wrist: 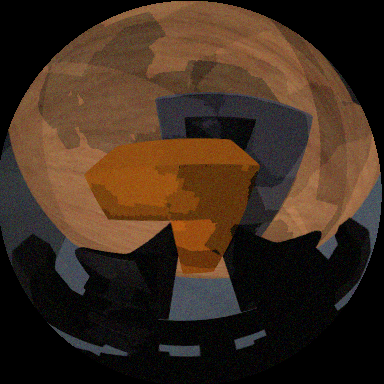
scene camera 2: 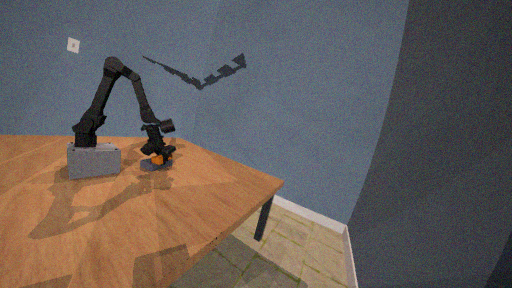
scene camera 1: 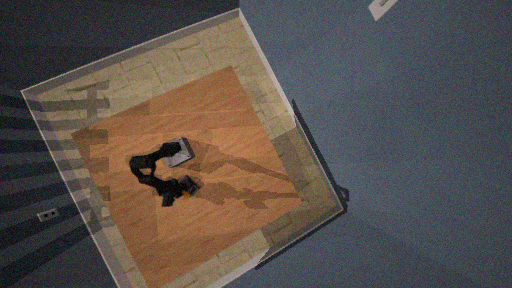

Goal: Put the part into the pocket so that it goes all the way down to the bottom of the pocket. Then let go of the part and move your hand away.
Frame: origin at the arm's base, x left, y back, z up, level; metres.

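Seen in the pictures: gripper, between the fingertips: (wrist: pixel 197 222) (scene camera 2: pixel 164 160) (scene camera 1: pixel 186 191); arm's base, origin of its link: (scene camera 2: pixel 85 145) (scene camera 1: pixel 175 147).
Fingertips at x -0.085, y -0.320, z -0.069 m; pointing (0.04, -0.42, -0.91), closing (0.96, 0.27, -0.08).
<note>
Offsets run from my fingertips to a thing's top centre. Level surfaces: height alone.
The orange L-shaped part {dx -0.017, dy +0.011, dz +0.036 m} (scene camera 2: pixel 159 160) (wrist: pixel 170 185) is between the fingers of my gripper (wrist: pixel 197 222), which is shut on it; a bit of the orange also shows in scene camera 1. The dark grey block with the pocket {dx +0.021, dy +0.031, dz +0.000 m} (scene camera 1: pixel 191 184) (scene camera 2: pixel 148 166) (wrist: pixel 285 145) lies on the table under the part. In the wrist view the part covers the block's lower left side, and the dark pocket opening (wrist: pixel 220 128) shows beyond the part's upper edge. The part's underside and how it sits against the pocket are hidden.
The arm's base stands on a grey box (scene camera 1: pixel 186 156) (scene camera 2: pixel 94 162) beside the block. The wooden table {dz -0.036 m} (scene camera 1: pixel 220 110) (scene camera 2: pixel 210 200) carries both, and shadows of the arm fall across it. The table's edge and a leg (scene camera 2: pixel 263 220) show in scene camera 2.
</note>
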